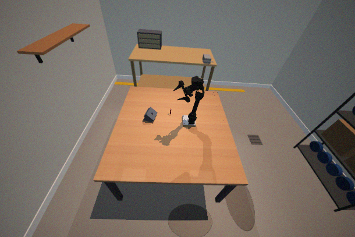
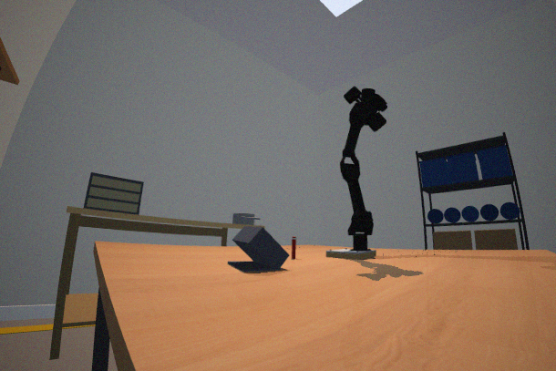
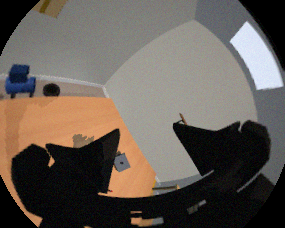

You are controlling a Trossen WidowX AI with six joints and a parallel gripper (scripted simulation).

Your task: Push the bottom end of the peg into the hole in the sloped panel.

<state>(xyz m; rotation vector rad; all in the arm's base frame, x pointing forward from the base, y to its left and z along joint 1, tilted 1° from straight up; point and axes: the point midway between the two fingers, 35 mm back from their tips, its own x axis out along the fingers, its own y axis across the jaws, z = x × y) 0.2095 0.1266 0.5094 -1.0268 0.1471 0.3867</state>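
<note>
Now: gripper tip 47 cm above the red peg, 30 cm to the left of it and 1 cm past it. From my gripper tip the other things lie so: sloped panel 48 cm below, 24 cm to the right, 23 cm ahead.
</note>
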